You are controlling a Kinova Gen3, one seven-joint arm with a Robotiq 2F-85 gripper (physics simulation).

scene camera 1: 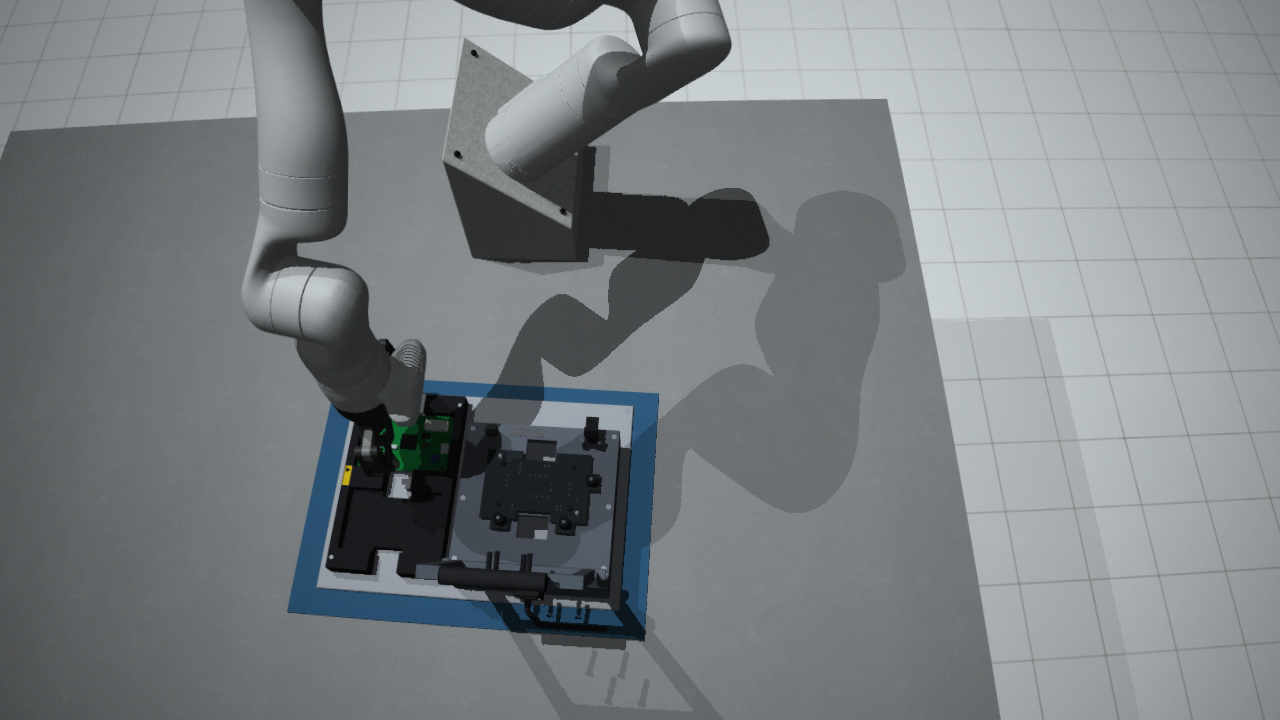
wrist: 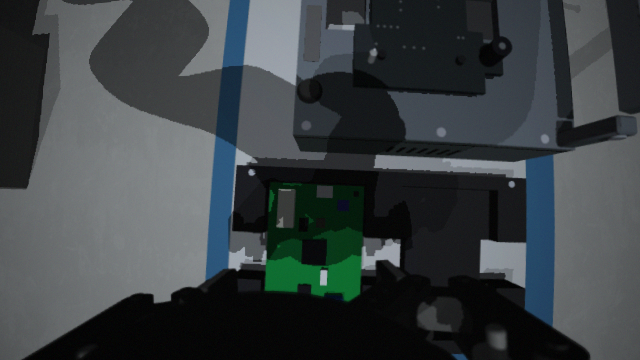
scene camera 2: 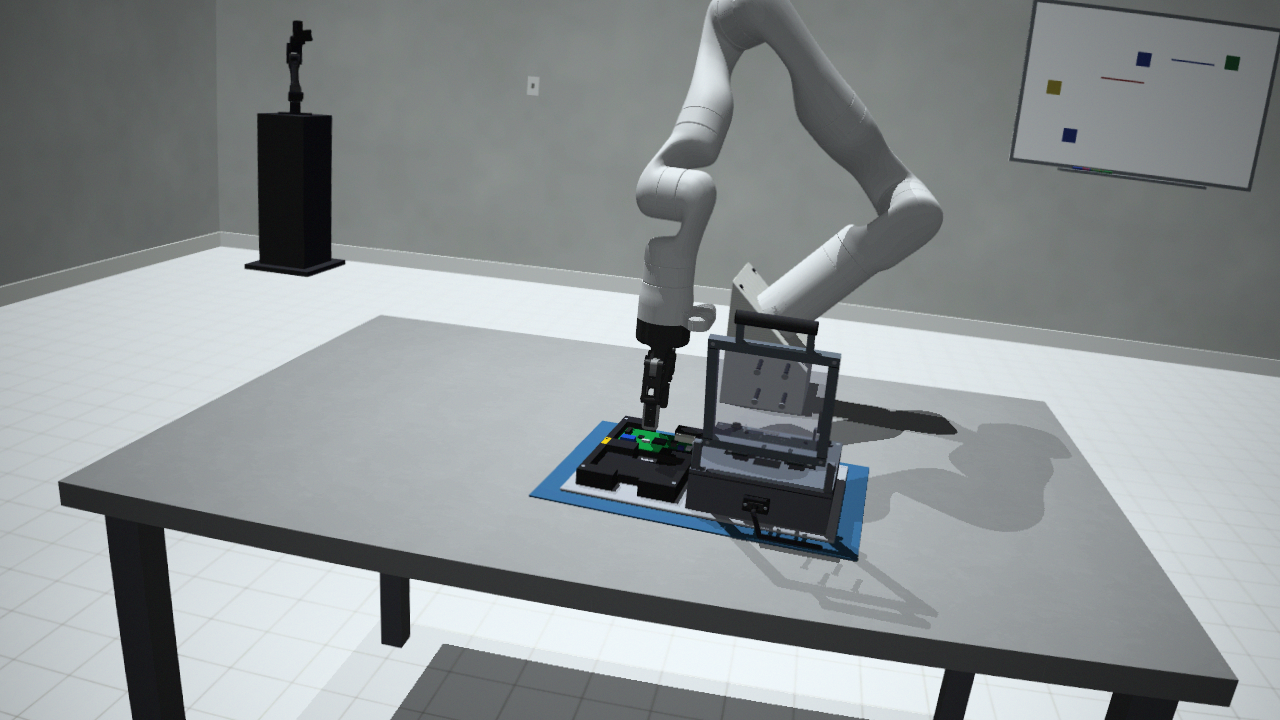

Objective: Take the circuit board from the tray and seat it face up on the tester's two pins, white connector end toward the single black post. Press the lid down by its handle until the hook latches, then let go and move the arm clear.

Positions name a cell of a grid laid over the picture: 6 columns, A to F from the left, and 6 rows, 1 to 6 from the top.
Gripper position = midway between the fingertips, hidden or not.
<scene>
My gripper shows in scene camera 1 (B4), in the wrist view (C5) and in scene camera 2 (D4). A green circuit board shows in scene camera 1 (B4), in the wrist view (C5) and in scene camera 2 (D4).
</scene>
